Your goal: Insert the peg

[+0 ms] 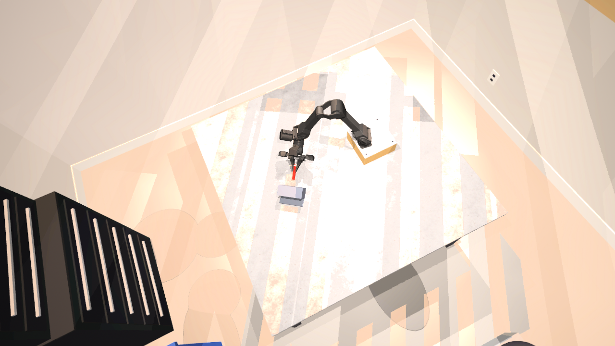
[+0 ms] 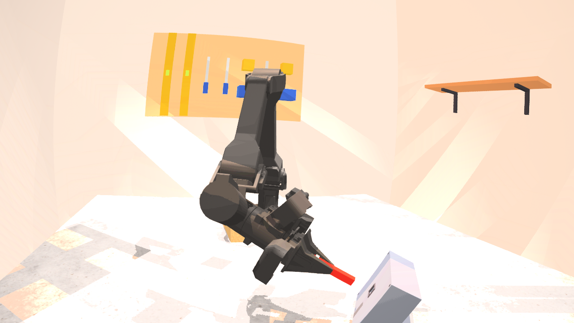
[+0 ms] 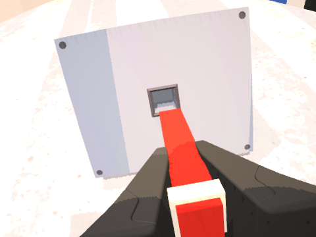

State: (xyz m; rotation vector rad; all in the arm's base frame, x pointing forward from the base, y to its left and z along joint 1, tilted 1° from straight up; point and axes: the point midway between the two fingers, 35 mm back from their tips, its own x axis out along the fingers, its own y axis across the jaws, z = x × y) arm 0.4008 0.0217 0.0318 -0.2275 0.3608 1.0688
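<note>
Right now the sloped panel is 9 cm to the left of my gripper tip, 4 cm below it and 4 cm ahead of it. From my gripper tip the other things lie so: red square peg: 1 cm to the right, 1 cm behind, 1 cm above.
</note>
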